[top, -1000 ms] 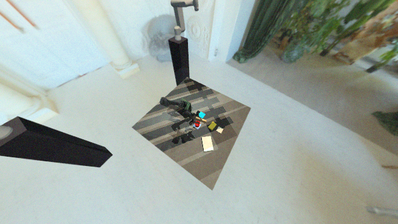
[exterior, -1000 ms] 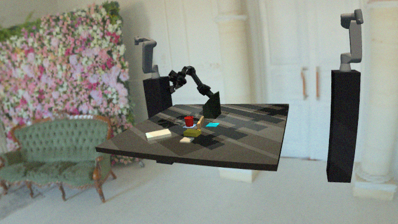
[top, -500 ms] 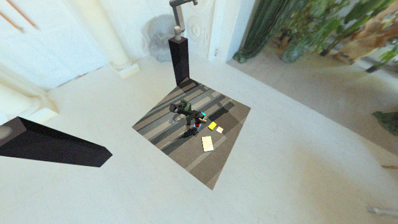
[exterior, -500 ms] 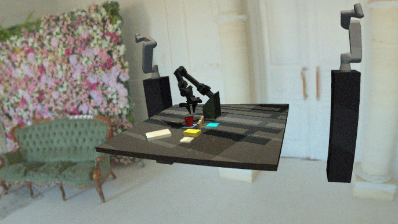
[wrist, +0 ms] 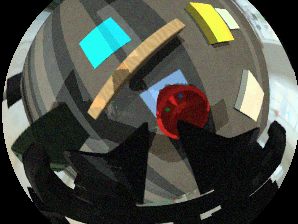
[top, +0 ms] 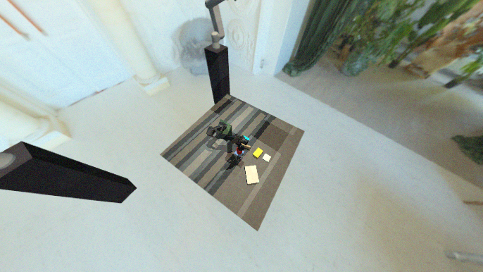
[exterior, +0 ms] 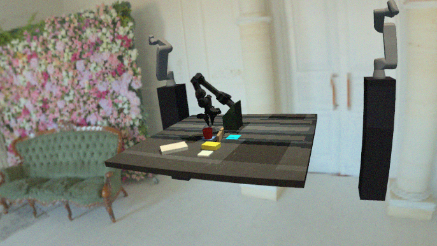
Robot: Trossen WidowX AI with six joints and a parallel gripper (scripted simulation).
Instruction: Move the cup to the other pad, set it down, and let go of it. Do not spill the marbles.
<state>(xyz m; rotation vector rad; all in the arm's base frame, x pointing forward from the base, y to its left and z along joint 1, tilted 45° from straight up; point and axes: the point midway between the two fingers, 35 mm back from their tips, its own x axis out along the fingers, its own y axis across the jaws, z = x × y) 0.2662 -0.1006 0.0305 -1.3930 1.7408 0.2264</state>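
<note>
My gripper tip is 6 cm above the red cup, 3 cm short of it and 2 cm to the left of it. The rest, counted from my gripper tip: pale blue pad 10 cm below, 3 cm ahead, 2 cm to the right; cyan pad 17 cm to the left, 10 cm below, 1 cm behind; wooden bar 8 cm to the left, 8 cm below, 1 cm ahead.
</note>
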